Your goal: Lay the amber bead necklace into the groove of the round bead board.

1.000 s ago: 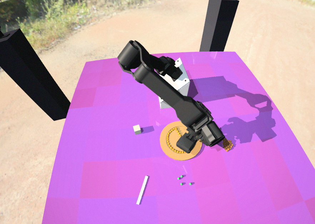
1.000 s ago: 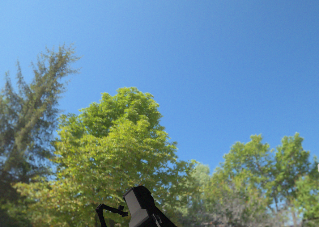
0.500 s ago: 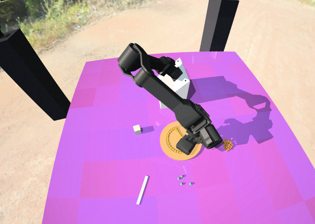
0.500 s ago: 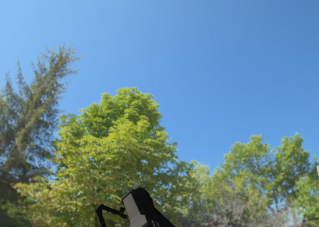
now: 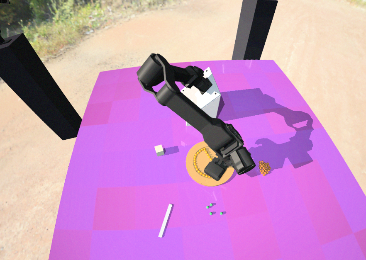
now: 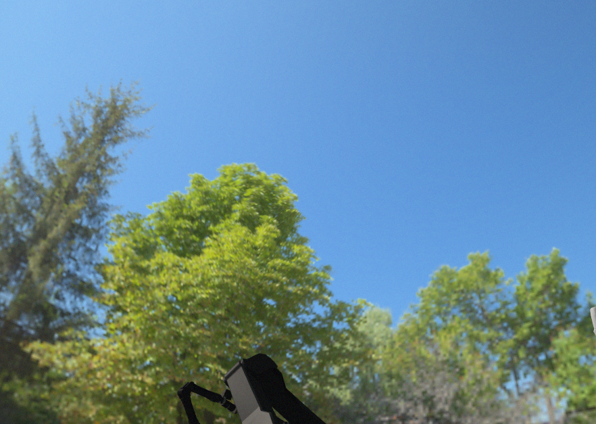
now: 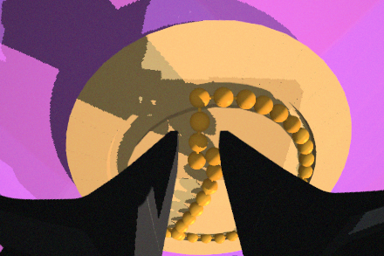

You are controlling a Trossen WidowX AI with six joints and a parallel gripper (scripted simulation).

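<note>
My gripper tip is now 4 cm to the left of the round tan bead board, 3 cm past it and 1 cm above it. Round my gripper tip: small cream cube 22 cm to the right, 13 cm behind; then white bar 26 cm to the right, 15 cm ahead, 1 cm below.
</note>
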